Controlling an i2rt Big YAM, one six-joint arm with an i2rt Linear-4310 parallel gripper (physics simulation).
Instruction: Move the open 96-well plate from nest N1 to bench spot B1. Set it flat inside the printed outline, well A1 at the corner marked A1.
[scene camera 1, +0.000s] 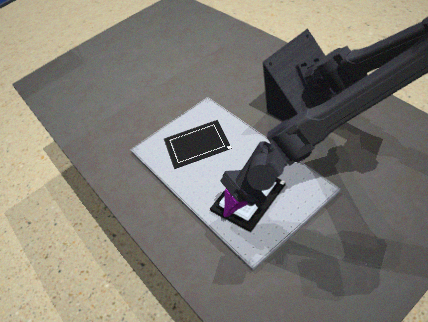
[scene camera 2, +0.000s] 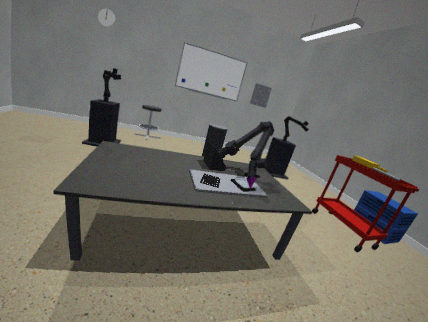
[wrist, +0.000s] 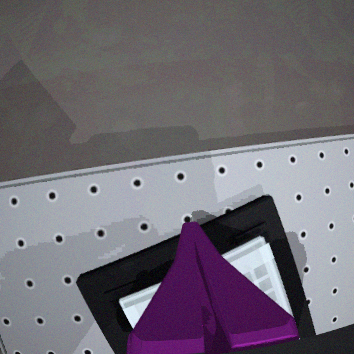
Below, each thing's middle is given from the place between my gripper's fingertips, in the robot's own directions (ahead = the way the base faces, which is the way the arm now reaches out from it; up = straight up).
Labels:
Now: hand 80 mm past the white well plate (wrist: 254, 259), 20 mm to the left of it and 10 mm above it. Round my hand: black nest pad (scene camera 1: 272, 195): 80 mm behind, 20 mm to the right, 20 mm below.

